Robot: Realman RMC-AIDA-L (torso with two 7-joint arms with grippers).
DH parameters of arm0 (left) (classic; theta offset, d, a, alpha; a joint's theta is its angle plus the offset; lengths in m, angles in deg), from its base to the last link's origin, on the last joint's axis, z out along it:
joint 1: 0 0.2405 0 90
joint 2: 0 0 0 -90
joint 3: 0 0.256 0 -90
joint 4: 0 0 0 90
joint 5: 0 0.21 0 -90
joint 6: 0 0 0 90
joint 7: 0 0.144 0 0
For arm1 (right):
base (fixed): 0 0 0 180
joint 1: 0 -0.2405 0 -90
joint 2: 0 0 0 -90
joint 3: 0 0.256 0 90
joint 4: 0 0 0 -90
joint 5: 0 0.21 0 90
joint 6: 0 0 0 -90
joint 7: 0 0.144 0 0
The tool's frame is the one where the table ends.
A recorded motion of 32 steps. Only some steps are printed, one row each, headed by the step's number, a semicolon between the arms.
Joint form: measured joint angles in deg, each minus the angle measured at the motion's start. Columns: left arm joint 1, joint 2, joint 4, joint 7, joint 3, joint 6, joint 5; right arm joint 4, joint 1, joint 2, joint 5, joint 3, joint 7, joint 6.
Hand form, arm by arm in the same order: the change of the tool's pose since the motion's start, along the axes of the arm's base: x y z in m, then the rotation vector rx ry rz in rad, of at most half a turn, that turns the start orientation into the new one. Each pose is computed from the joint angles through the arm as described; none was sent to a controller.
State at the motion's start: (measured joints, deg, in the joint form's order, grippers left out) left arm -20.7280 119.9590 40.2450 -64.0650 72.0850 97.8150 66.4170; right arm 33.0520 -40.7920 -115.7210 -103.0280 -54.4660 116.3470 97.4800
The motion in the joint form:
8: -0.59 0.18 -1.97 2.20 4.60 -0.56 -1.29; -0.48 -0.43 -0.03 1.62 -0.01 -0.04 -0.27
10: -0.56 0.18 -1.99 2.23 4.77 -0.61 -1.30; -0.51 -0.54 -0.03 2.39 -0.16 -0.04 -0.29
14: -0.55 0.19 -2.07 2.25 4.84 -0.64 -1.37; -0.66 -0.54 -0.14 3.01 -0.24 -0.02 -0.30
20: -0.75 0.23 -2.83 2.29 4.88 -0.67 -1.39; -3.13 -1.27 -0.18 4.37 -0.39 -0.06 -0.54
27: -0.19 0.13 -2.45 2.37 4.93 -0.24 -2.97; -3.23 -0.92 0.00 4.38 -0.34 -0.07 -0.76
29: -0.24 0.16 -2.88 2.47 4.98 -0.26 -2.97; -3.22 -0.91 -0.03 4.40 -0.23 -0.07 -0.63
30: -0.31 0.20 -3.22 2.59 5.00 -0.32 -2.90; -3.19 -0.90 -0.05 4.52 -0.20 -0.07 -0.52
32: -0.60 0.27 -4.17 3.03 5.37 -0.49 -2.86; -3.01 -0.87 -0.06 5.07 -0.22 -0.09 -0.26
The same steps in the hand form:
8: 0.0039 -0.0063 -0.0161 -0.0379 0.0117 -0.0286; -0.0047 0.0026 0.0006 0.0090 0.0263 -0.0027
10: 0.0039 -0.0067 -0.0166 -0.0396 0.0130 -0.0288; -0.0067 0.0034 0.0012 0.0123 0.0370 -0.0013
14: 0.0037 -0.0068 -0.0169 -0.0403 0.0124 -0.0275; -0.0080 0.0033 0.0008 0.0125 0.0481 -0.0040
20: 0.0028 -0.0070 -0.0186 -0.0474 0.0114 -0.0201; -0.0099 0.0031 -0.0035 -0.0044 0.0753 -0.0266
27: 0.0027 -0.0074 -0.0141 -0.0319 -0.0127 -0.0158; -0.0068 0.0030 -0.0026 0.0005 0.0725 -0.0362
29: 0.0019 -0.0077 -0.0152 -0.0352 -0.0128 -0.0113; -0.0070 0.0028 -0.0024 0.0000 0.0752 -0.0359
30: 0.0013 -0.0079 -0.0163 -0.0373 -0.0117 -0.0083; -0.0074 0.0027 -0.0022 -0.0002 0.0784 -0.0351
32: 0.0005 -0.0084 -0.0196 -0.0447 -0.0080 -0.0043; -0.0088 0.0028 -0.0010 0.0020 0.0882 -0.0314

